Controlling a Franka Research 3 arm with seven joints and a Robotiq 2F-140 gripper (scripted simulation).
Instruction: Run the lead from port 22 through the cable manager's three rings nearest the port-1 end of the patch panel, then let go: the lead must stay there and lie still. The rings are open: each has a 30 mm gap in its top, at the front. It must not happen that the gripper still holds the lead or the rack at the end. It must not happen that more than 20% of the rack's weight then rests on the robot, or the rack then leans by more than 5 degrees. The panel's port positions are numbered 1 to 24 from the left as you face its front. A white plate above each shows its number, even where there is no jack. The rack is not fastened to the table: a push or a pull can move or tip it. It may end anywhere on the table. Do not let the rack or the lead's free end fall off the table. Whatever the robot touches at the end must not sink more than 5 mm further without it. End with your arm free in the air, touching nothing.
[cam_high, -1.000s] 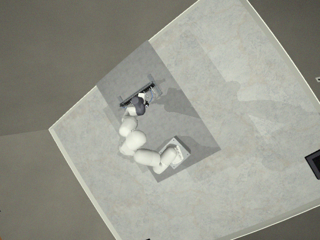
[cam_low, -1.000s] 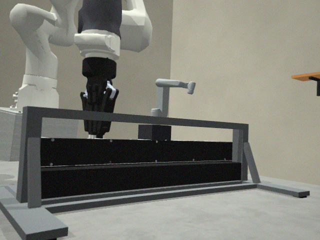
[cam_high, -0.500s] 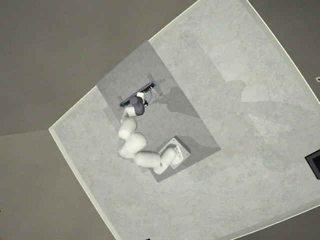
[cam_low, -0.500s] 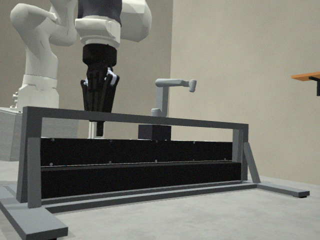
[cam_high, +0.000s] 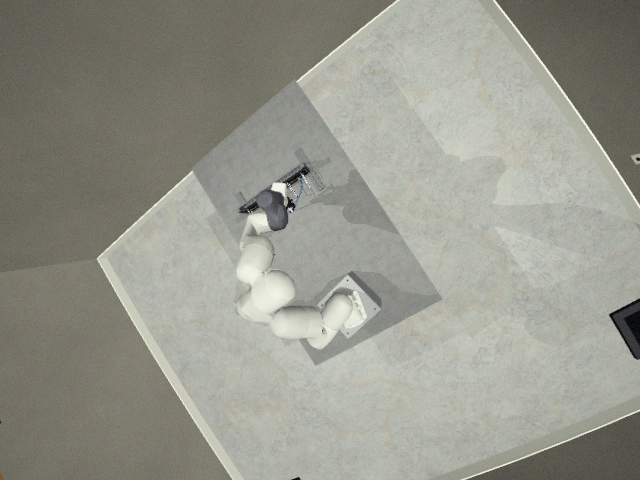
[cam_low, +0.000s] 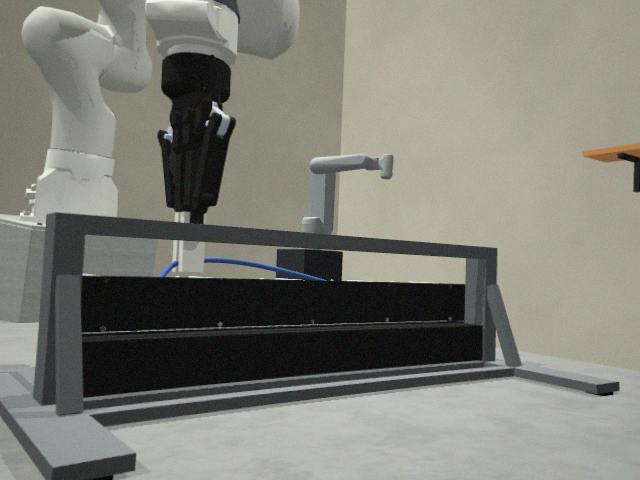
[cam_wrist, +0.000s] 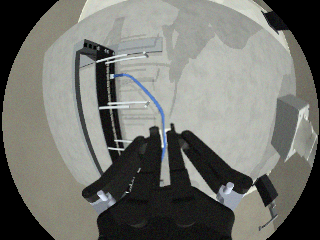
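Now: hand 15 cm short of the rack, 7 cm to the right of it and 7 cm above it.
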